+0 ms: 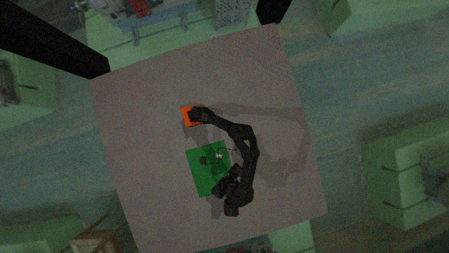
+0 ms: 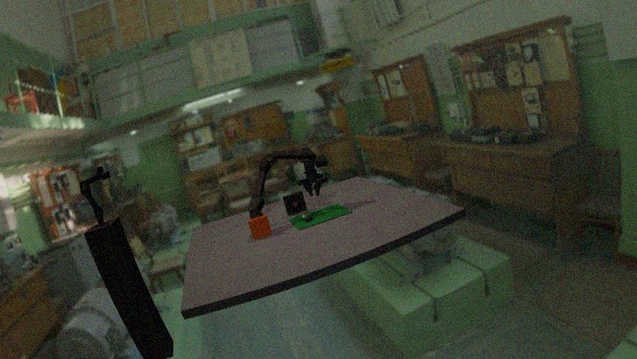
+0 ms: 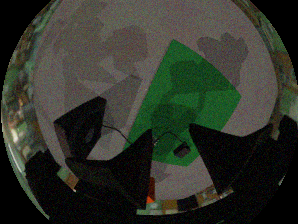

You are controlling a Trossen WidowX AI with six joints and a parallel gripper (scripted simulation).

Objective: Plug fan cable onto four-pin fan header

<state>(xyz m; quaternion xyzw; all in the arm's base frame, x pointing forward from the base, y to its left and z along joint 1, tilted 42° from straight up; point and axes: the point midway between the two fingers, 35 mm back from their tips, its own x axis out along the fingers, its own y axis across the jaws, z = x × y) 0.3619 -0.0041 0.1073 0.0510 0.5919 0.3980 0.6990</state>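
My gripper tip is now 100 mm past the dark fan plug, 110 mm to the left of it and 80 mm above it. The rest, counted from my gripper tip: green board (30 mm behind, 80 mm to the right, 110 mm below); then dark fan (90 mm behind, 120 mm to the left, 40 mm below).
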